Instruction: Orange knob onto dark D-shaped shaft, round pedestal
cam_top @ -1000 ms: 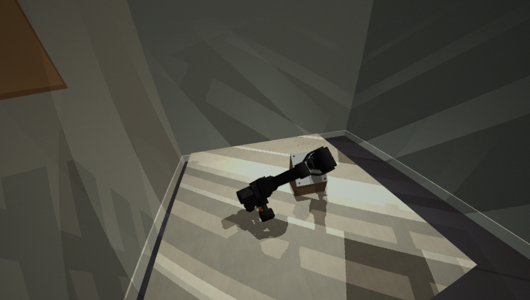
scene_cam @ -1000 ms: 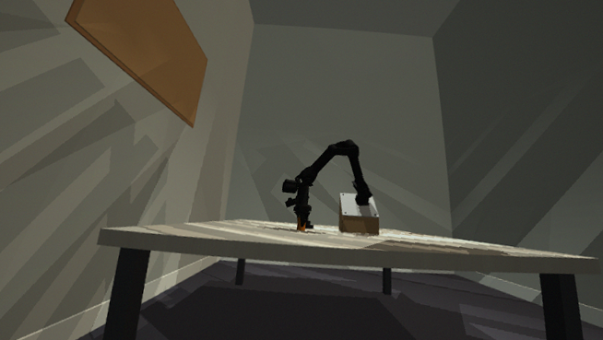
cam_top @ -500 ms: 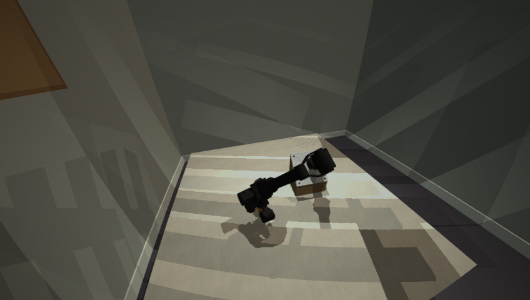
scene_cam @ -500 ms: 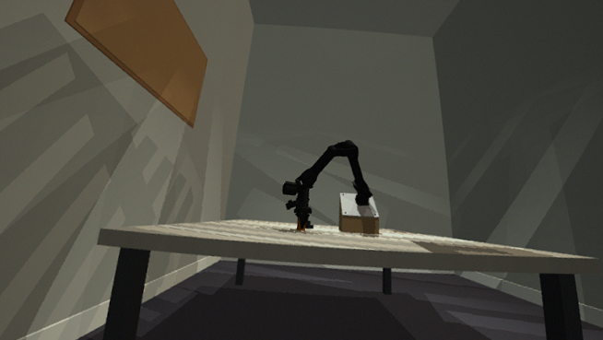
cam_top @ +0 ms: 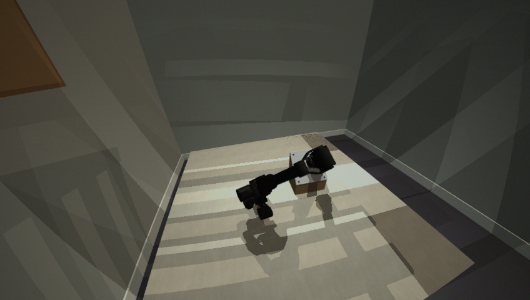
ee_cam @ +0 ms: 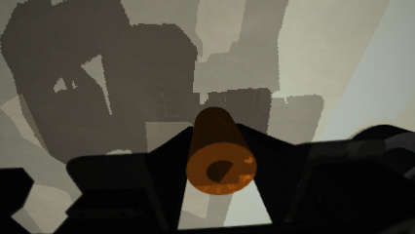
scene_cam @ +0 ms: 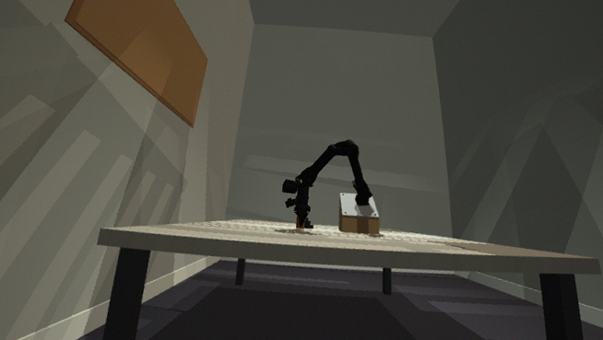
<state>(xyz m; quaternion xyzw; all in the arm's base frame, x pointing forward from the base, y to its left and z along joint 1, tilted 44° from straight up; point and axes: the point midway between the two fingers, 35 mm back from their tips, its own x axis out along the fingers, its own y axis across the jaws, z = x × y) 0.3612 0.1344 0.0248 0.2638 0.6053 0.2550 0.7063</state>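
Right now the dark round pedestal is 5 cm behind my gripper tip, 21 cm to the right of it and 1 cm above it. Round my gripper tip: orange knob (2 cm above).
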